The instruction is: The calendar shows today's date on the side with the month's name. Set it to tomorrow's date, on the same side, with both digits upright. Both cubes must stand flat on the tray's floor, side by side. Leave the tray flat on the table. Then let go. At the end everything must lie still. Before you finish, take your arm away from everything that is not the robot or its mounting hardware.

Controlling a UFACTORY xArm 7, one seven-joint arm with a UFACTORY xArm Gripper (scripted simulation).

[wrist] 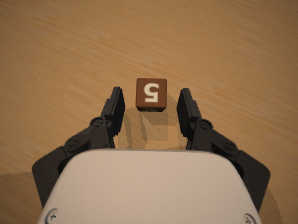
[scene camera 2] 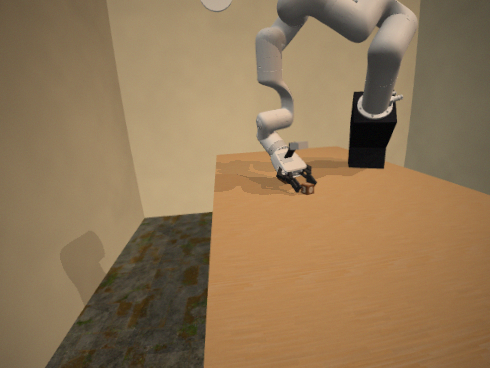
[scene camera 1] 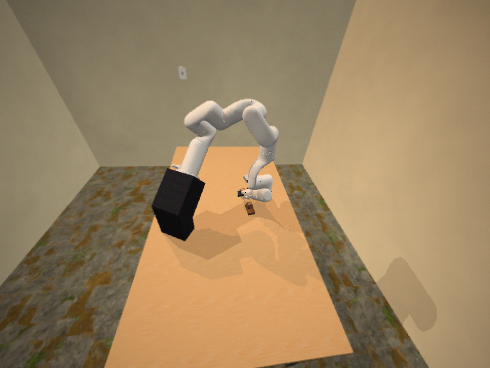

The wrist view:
my gripper: 151, 97
brown digit cube: 151, 93
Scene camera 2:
my gripper: 307, 187
